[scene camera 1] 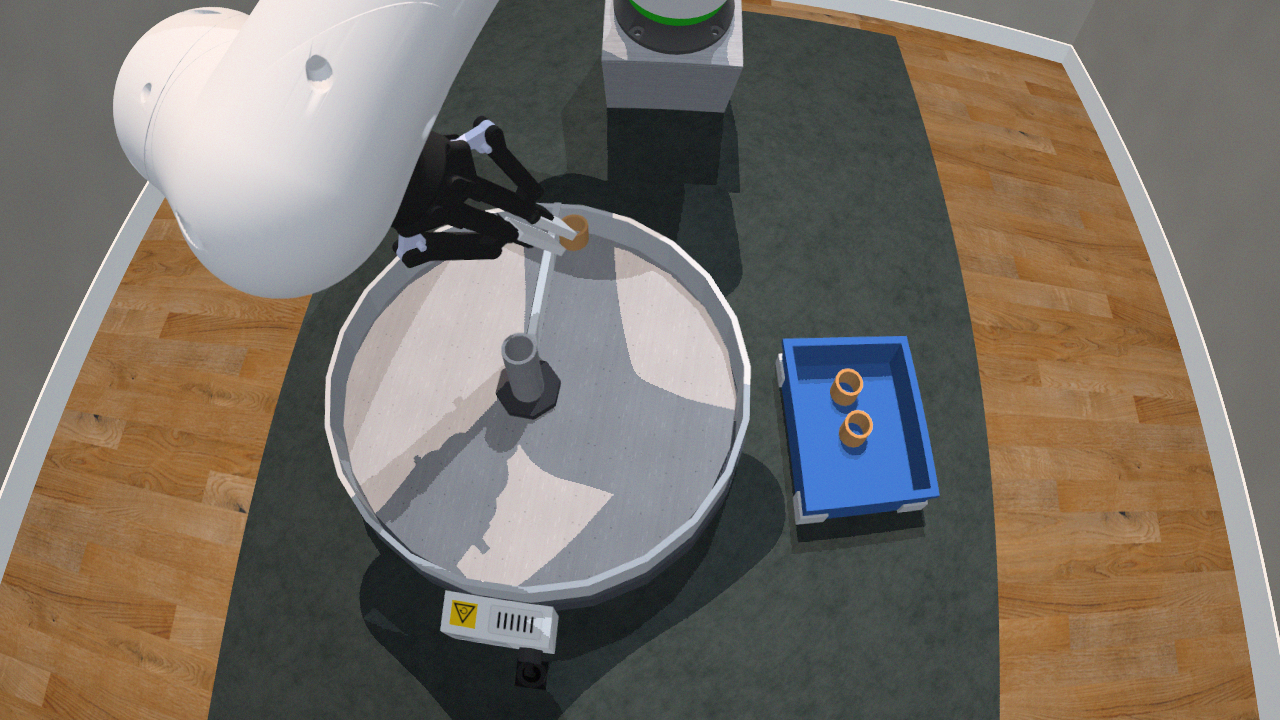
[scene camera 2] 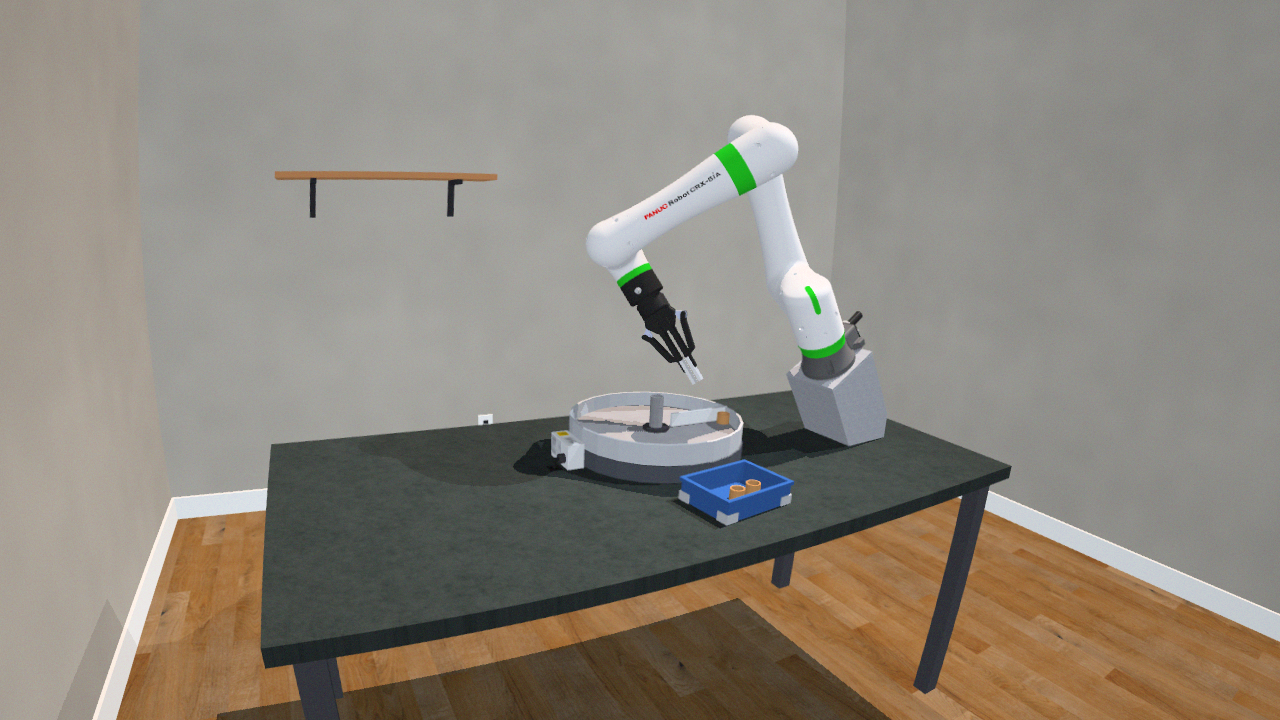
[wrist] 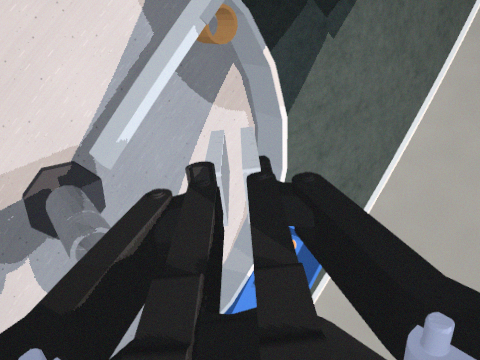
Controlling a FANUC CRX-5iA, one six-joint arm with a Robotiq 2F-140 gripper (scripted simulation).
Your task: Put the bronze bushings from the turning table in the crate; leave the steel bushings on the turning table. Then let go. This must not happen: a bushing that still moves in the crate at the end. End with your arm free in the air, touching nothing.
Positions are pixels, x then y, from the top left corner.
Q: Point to a blue crate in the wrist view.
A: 312,267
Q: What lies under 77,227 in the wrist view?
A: A steel bushing.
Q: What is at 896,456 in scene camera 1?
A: A blue crate.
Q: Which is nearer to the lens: the bronze bushing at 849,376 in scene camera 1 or the steel bushing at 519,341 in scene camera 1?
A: The steel bushing.
